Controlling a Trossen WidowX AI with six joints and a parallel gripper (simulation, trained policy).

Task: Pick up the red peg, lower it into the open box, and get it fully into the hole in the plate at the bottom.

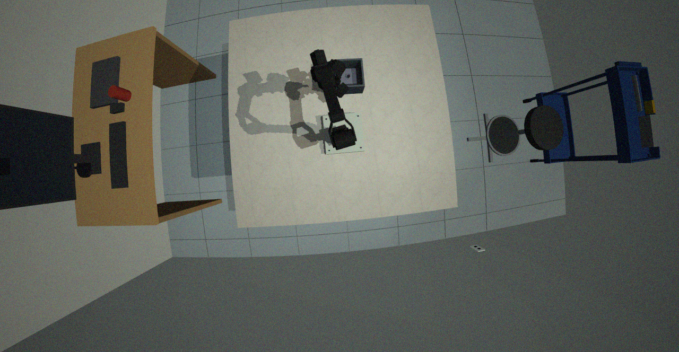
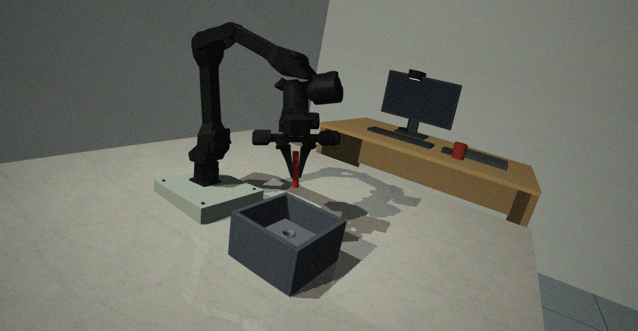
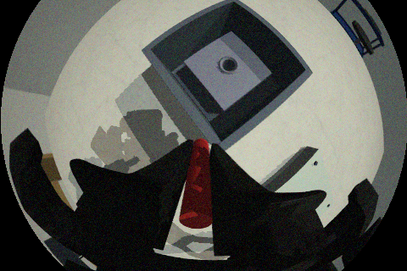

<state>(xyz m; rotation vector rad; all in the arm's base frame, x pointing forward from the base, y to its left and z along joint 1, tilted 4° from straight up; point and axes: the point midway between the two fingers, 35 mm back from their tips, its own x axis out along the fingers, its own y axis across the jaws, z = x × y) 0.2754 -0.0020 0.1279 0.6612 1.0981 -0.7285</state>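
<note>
Now: the grey plate 5 cm ahead of my gripper tip, 9 cm to the right of it and 9 cm below it. The rest, counted from my gripper tip: red peg 1 cm behind, 1 cm to the left, 1 cm above; dark grey box 5 cm ahead, 9 cm to the right, 11 cm below.
</note>
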